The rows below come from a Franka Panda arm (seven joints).
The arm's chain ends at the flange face. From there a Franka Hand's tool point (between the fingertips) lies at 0.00 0.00 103.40 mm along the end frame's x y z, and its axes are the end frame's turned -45 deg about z.
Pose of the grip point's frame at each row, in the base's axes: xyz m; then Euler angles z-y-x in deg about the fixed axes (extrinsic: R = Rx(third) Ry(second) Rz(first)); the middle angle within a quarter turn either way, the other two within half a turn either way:
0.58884 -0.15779 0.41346 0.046 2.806 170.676
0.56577 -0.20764 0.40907 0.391 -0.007 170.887
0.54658 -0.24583 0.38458 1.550 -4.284 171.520
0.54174 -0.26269 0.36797 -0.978 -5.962 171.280
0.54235 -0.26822 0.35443 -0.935 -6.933 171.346
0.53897 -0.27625 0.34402 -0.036 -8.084 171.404
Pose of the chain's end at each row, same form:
0.58378 -0.14106 0.51537 45.046 2.806 170.676
0.56578 -0.19126 0.51116 45.391 -0.007 170.887
0.55430 -0.23062 0.48656 46.550 -4.284 171.520
0.55248 -0.24710 0.46962 44.022 -5.962 171.280
0.55483 -0.25278 0.45591 44.065 -6.933 171.346
0.55351 -0.26095 0.44524 44.964 -8.084 171.404

